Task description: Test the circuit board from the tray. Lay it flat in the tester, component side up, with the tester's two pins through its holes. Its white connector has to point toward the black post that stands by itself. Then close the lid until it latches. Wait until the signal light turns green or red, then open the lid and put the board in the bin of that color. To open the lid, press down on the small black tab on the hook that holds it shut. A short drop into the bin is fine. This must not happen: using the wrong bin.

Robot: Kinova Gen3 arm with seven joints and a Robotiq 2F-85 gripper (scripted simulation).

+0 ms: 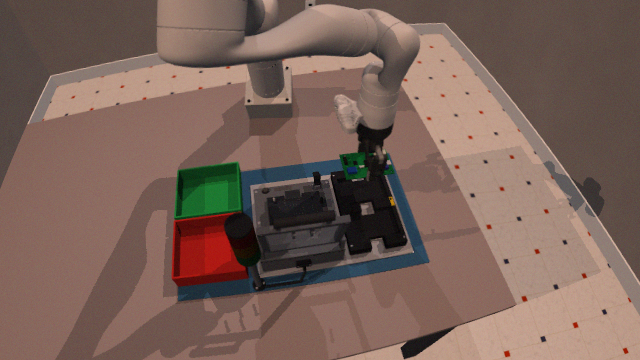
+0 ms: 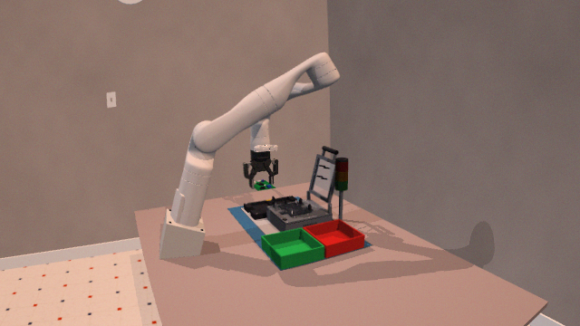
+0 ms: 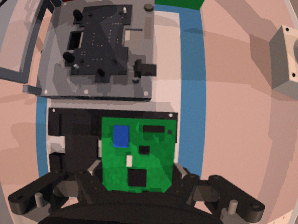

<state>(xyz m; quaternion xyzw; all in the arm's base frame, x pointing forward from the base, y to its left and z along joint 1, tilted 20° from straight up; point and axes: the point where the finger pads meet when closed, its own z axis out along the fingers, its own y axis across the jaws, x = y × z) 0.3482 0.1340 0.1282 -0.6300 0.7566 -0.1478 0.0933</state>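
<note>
The tester lid lies 15 cm ahead of my hand, 20 cm to the right of it and 6 cm above it. The rest, counted from my hand: green bin 12 cm behind, 35 cm to the right, 11 cm below; red bin 3 cm ahead, 38 cm to the right, 11 cm below; green circuit board right at my hand.
</note>
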